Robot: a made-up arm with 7 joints. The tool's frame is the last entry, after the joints.
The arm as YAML. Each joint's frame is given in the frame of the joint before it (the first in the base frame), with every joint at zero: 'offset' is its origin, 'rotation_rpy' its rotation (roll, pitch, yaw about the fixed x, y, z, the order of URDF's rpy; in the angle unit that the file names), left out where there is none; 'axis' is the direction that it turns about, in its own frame. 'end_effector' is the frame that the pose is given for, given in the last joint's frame.
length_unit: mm
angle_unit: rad
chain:
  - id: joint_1
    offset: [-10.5, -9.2, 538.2]
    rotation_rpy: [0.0, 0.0, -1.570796]
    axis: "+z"
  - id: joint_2
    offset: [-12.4, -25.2, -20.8]
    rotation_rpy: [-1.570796, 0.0, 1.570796]
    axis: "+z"
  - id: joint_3
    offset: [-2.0, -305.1, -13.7]
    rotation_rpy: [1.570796, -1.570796, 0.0]
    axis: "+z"
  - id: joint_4
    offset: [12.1, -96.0, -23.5]
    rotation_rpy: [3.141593, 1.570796, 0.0]
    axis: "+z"
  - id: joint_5
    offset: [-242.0, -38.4, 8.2]
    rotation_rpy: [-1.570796, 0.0, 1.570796]
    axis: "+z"
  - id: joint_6
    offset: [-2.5, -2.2, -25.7]
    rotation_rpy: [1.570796, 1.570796, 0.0]
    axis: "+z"
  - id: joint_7
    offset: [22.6, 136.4, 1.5]
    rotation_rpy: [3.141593, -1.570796, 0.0]
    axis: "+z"
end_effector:
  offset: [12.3, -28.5, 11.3]
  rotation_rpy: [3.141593, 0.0, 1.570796]
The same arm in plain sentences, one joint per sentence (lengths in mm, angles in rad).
The arm has seven revolute joints in a row. What follows holds with every joint at zero, and every direction is one of the base frame's. Joint 1 sits 10.5 mm along -x and 9.2 mm along -y and 538.2 mm along +z from the base frame's origin and turns about +z. Joint 2 sits 25.2 mm along -x and 12.4 mm along +y and 20.8 mm along -z from joint 1 and turns about +y. Joint 3 sits 2 mm along -x and 13.7 mm along -y and 305.1 mm along +z from joint 2 and turns about +z. Joint 4 sits 96 mm along +x and 12.1 mm along +y and 23.5 mm along -z from joint 3 and turns about -y. Joint 5 sits 38.4 mm along -x and 8.2 mm along -y and 242 mm along +z from joint 4 and turns about +z. Joint 6 sits 2.5 mm along -x and 2.2 mm along -y and 25.7 mm along -z from joint 5 and turns about -y. Joint 7 sits 136.4 mm along +x and 1.5 mm along -y and 22.6 mm along -z from joint 6 and turns about -z. The tool frame, which is the frame that the pose is given for, sits 28.5 mm along +x and 12.3 mm along -y and 11.3 mm along -z from joint 7; its axes are the base frame's turned by roll 0, pitch 0 and yaw 3.1416 rad (as in URDF: about the fixed x, then y, then z).
